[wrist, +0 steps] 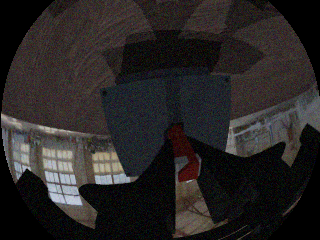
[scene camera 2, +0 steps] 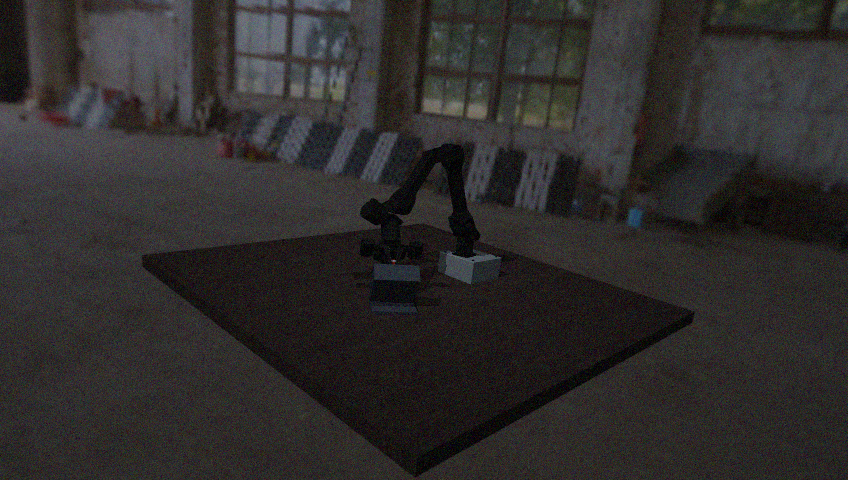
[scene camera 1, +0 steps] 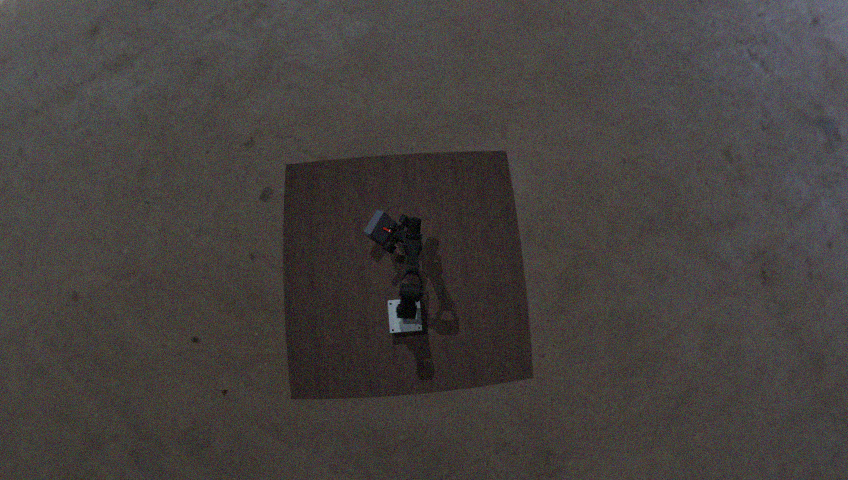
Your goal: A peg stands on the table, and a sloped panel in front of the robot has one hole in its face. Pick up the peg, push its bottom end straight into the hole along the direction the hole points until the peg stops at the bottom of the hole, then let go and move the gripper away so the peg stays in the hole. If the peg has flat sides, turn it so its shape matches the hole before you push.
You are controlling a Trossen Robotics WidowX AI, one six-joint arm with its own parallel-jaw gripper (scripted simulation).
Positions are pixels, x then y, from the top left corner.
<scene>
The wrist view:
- my gripper: 177,142
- sloped panel: 137,114
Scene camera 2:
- my gripper: 393,271
</scene>
